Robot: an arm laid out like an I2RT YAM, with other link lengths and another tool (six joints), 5 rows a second.
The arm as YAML. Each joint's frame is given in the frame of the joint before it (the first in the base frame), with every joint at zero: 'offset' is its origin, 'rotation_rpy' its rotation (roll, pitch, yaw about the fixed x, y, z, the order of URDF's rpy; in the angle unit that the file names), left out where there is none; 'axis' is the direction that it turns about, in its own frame. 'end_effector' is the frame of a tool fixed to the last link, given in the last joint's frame.
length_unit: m
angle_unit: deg
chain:
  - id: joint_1
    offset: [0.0, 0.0, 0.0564]
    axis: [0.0, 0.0, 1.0]
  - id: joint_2
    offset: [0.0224, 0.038, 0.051]
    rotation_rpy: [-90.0, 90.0, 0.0]
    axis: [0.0, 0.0, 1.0]
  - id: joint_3
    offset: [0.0, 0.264, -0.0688]
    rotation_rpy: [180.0, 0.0, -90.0]
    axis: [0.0, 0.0, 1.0]
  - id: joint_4
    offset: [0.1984, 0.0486, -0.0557]
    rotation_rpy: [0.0, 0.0, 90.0]
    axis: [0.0, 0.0, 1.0]
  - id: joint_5
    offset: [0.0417, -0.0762, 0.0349]
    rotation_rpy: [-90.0, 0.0, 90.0]
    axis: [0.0, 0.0, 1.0]
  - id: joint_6
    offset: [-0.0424, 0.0, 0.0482]
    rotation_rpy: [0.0, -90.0, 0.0]
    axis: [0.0, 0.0, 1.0]
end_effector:
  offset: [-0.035, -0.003, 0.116]
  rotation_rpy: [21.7, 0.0, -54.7]
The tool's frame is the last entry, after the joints.
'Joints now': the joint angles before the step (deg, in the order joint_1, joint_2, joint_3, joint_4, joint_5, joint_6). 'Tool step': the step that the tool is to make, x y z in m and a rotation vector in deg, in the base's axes. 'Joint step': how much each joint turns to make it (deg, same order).
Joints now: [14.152 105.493 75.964 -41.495 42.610 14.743]
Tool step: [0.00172 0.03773 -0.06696 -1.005 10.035 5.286]
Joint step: [4.874 10.294 -0.001 0.350 -1.945 0.064]
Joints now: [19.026 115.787 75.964 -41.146 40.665 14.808]
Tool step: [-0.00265 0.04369 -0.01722 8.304 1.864 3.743]
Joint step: [3.804 0.874 0.479 0.592 -8.306 1.727]
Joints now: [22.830 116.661 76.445 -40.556 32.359 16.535]
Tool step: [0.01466 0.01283 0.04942 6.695 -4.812 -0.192]
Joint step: [-0.459 -4.591 7.123 -5.091 -4.284 0.786]
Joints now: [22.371 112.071 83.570 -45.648 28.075 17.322]
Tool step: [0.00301 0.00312 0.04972 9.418 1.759 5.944]
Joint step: [-4.612 -4.260 10.209 -10.011 -12.284 -7.628]
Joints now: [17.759 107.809 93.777 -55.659 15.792 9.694]
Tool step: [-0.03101 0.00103 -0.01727 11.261 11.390 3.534]
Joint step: [-5.201 -0.285 0.348 -8.129 -15.759 -4.415]
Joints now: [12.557 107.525 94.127 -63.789 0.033 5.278]
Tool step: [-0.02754 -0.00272 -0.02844 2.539 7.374 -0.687]
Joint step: [-1.245 0.023 -5.769 -0.897 -4.044 0.111]
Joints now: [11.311 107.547 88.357 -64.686 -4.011 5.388]
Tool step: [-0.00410 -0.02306 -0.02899 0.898 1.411 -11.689]
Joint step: [-2.798 0.153 -7.739 7.301 -0.218 8.982]
